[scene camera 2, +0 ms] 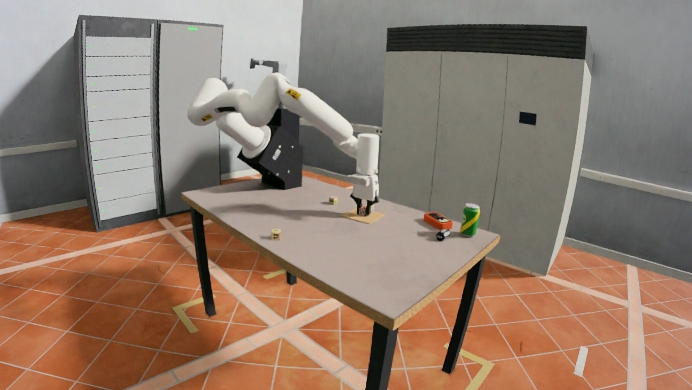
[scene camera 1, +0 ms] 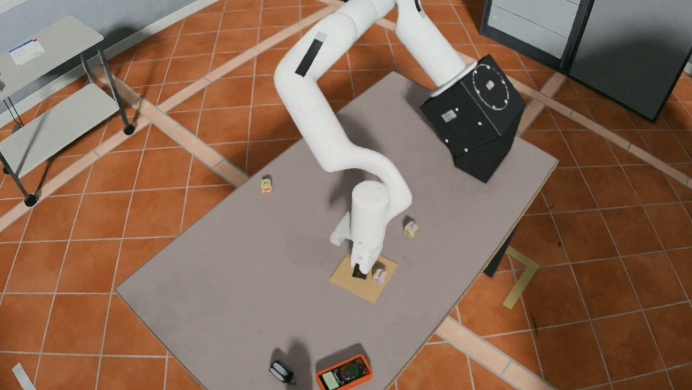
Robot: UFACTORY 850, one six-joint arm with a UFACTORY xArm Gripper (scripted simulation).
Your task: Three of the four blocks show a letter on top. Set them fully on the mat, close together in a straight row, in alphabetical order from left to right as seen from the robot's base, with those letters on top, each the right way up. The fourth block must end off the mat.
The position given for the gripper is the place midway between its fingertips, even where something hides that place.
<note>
In view: the gripper (scene camera 1: 364,271) and a tan mat (scene camera 1: 368,289).
</note>
